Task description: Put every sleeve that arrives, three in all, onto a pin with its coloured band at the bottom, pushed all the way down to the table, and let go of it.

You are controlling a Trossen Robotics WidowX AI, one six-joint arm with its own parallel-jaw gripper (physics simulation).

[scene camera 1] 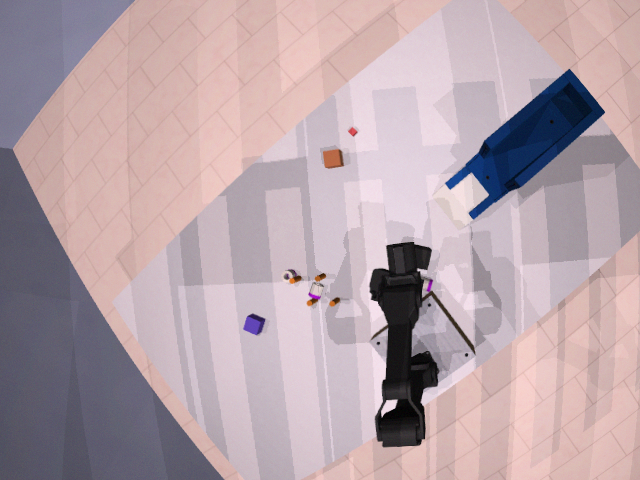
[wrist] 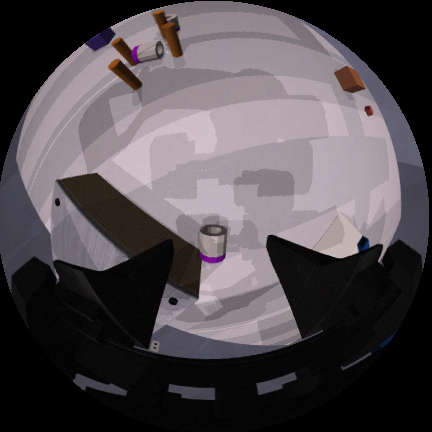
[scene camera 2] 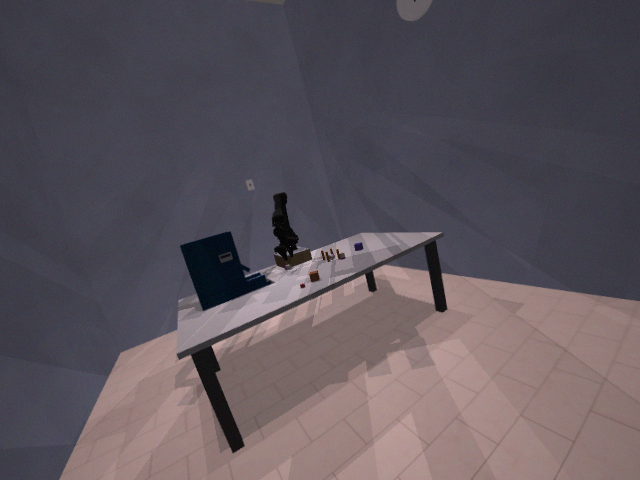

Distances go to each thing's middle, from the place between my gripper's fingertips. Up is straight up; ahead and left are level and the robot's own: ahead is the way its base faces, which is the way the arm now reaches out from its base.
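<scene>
It is my gripper that I consider, with the white tray (scene camera 1: 462, 198) as the reference: my gripper is 40 mm above the tray, 110 mm short of it and 220 mm to the left of it.
</scene>
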